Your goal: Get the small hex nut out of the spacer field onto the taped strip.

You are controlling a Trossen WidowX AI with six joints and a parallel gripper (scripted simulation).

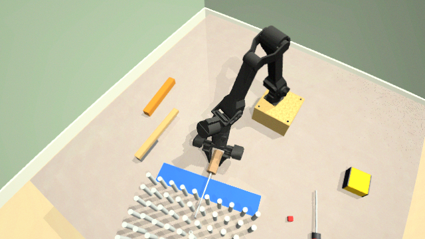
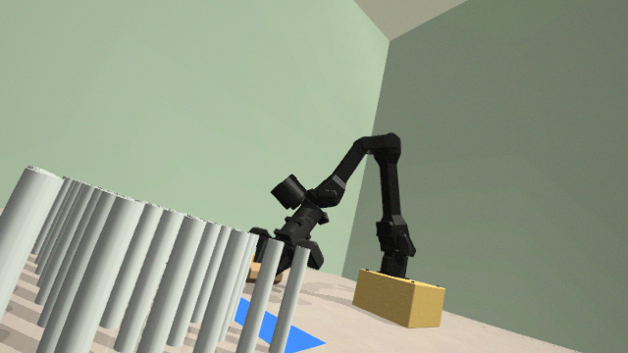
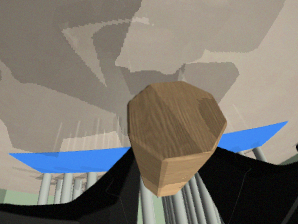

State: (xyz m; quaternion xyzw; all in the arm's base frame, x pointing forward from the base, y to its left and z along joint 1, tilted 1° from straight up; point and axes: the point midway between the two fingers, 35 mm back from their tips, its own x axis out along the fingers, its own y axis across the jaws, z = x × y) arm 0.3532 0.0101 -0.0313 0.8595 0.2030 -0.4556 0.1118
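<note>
My gripper tip is 80 mm short of the blue taped strip, 40 mm to the right of it and 30 mm above it. The rest, counted from my gripper tip: wooden-handled tool 90 mm ahead, 50 mm to the left; then red cube 60 mm behind, 330 mm to the left, 20 mm below; then orange bar 50 mm behind, 430 mm to the right, 10 mm below.
</note>
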